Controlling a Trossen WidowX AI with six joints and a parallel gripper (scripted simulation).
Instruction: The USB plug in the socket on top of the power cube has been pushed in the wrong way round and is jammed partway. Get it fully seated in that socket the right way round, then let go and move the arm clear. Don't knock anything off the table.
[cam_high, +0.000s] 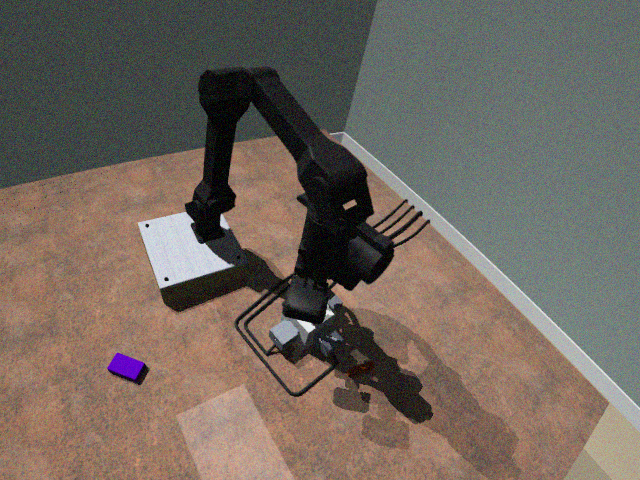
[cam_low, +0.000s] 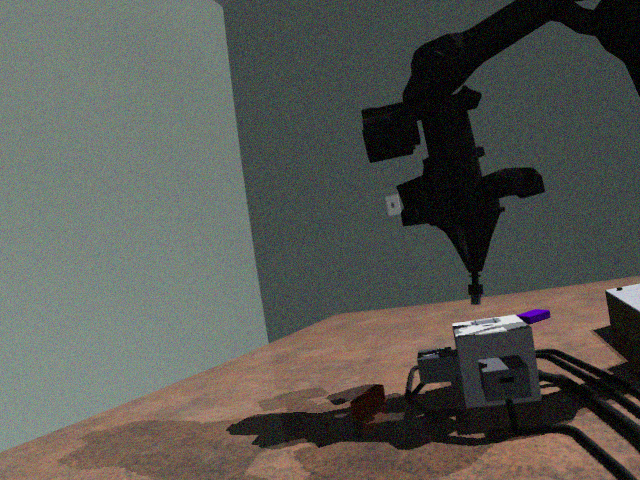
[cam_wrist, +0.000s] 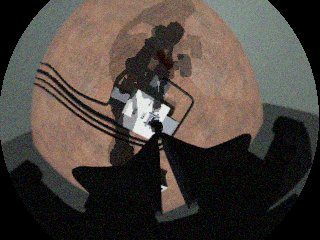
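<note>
My gripper tip is 2 cm above the dark USB plug. From my gripper tip the other things lie so: orange block (13 cm below, 13 cm ahead, 7 cm to the left); purple block (32 cm to the right, 13 cm below, 8 cm behind).
</note>
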